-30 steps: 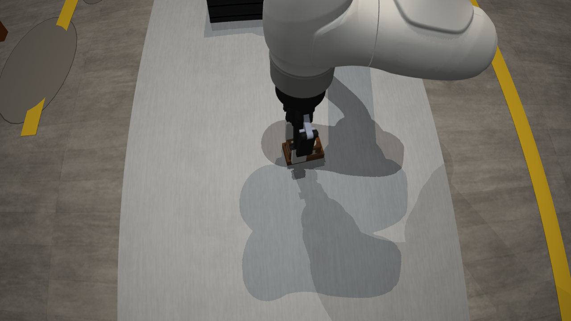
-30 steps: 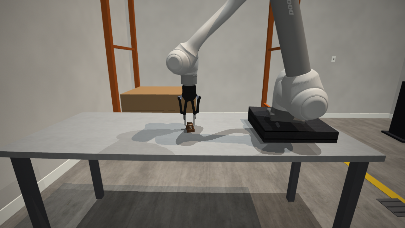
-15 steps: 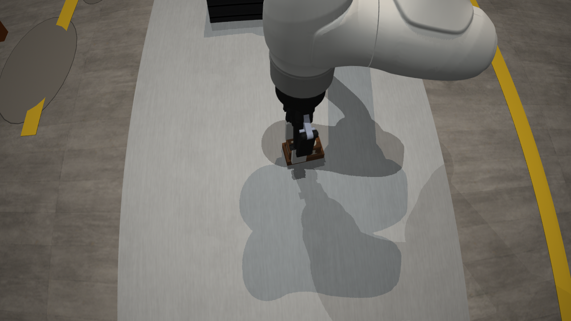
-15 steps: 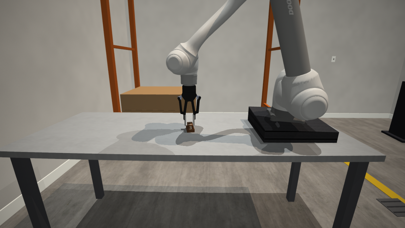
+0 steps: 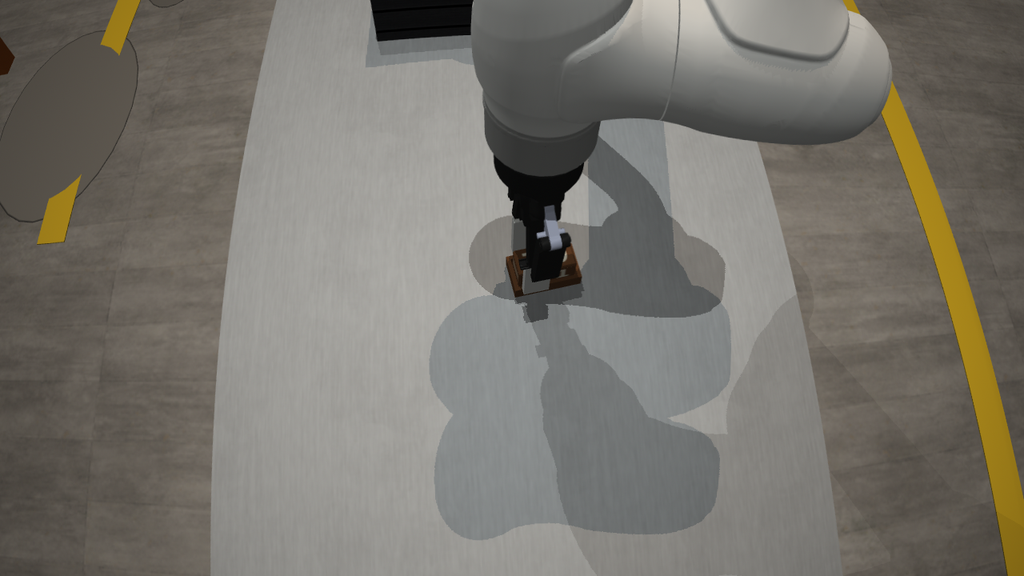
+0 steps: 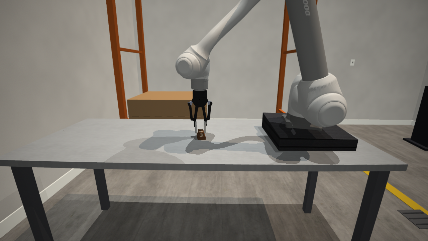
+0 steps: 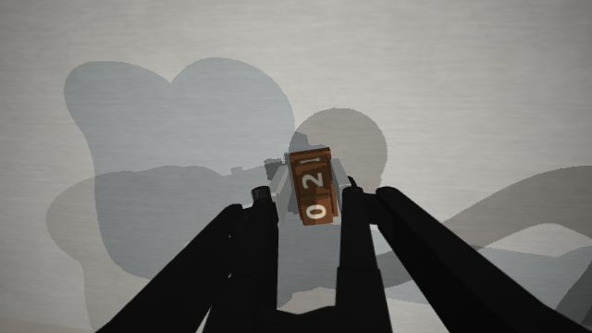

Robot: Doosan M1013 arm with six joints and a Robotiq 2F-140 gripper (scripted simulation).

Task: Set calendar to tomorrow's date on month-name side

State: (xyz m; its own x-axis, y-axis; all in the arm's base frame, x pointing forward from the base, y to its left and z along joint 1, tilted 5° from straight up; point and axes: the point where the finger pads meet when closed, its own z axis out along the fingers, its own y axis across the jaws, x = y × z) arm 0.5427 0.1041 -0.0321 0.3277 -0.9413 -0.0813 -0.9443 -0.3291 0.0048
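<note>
Right now the brown calendar tray is 5 cm below my hand, 1 cm to the left of it and 1 cm behind it.
</note>
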